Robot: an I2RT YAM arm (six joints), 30 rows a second.
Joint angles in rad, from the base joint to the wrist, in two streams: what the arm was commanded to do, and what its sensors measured. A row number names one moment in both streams.
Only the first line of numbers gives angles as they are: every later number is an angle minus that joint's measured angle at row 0.
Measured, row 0:
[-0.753 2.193 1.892 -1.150 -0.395 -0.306]
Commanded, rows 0 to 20:
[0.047 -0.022 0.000 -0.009 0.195 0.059]
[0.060 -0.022 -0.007 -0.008 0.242 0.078]
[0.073 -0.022 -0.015 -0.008 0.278 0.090]
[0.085 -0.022 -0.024 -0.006 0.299 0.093]
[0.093 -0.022 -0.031 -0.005 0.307 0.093]
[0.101 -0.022 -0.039 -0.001 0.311 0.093]
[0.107 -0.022 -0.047 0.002 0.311 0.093]
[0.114 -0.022 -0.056 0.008 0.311 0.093]
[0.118 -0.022 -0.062 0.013 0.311 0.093]
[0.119 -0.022 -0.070 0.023 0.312 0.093]
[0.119 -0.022 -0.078 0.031 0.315 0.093]
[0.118 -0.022 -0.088 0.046 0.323 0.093]
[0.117 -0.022 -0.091 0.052 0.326 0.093]
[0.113 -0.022 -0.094 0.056 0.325 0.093]
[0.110 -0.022 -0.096 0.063 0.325 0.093]
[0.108 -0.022 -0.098 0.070 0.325 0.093]
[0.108 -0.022 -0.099 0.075 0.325 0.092]
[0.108 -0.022 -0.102 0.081 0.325 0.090]
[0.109 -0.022 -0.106 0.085 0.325 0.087]
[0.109 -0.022 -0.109 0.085 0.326 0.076]
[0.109 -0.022 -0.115 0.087 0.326 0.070]
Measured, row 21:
[0.111 0.000 -0.092 0.081 0.310 0.074]
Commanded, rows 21 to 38:
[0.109 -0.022 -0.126 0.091 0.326 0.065]
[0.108 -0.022 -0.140 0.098 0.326 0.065]
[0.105 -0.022 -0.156 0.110 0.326 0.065]
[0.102 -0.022 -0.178 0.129 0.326 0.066]
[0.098 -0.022 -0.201 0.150 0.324 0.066]
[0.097 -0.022 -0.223 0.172 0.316 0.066]
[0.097 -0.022 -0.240 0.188 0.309 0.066]
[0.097 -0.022 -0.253 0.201 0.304 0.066]
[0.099 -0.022 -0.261 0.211 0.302 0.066]
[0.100 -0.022 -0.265 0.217 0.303 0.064]
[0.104 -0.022 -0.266 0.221 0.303 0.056]
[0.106 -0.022 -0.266 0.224 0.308 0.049]
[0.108 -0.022 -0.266 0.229 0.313 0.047]
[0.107 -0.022 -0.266 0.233 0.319 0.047]
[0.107 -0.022 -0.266 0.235 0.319 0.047]
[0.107 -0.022 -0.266 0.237 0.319 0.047]
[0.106 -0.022 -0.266 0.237 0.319 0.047]
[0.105 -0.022 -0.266 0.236 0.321 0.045]
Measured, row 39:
[0.111 -0.002 -0.264 0.232 0.310 0.054]
